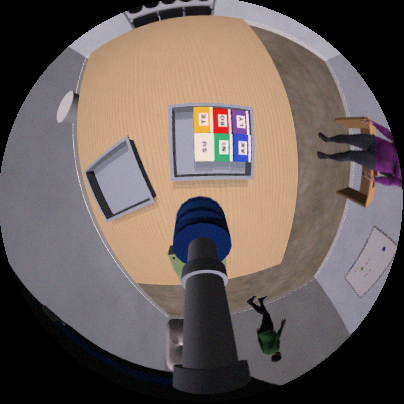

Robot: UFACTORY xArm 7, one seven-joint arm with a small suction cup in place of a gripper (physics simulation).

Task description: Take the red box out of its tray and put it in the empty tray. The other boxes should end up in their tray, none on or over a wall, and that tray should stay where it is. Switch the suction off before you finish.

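Frame: origin at the arm's base, x left, y down, z back, level; centimetres.
Seen in the pictures: hand, tool point: [200,218].
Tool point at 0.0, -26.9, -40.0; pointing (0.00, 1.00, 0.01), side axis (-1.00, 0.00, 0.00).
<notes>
A point is followed by its place in that frame, as x, y, z.
The red box [221,111] {-7.8, 1.8, -57.3} stands in the back row of the filled tray [171,145] {6.7, 0.9, -47.4}, between a yellow box [202,111] {-2.2, 1.0, -56.9} and a purple box [240,113] {-13.4, 1.4, -57.0}. In the front row are a white box [204,157] {-2.2, 0.6, -43.4}, a green box [222,157] {-7.3, 1.2, -43.3} and a blue box [241,157] {-12.8, 0.6, -43.4}. Inside that tray there is a free strip along the left wall and a narrower one at the front. The empty tray [120,181] {28.1, 5.4, -38.2} stands turned at an angle to the left. My suction cup [201,206] is in front of the filled tray, with no box seen on it, so it is open.
A pale green object [175,260] {10.3, 0.1, -6.8} is partly hidden behind my cup at the table's near edge. A white round object [65,106] is beyond the table's left edge. A person in purple [387,155] is at the right, and one in green [269,341] is at the lower right.
</notes>
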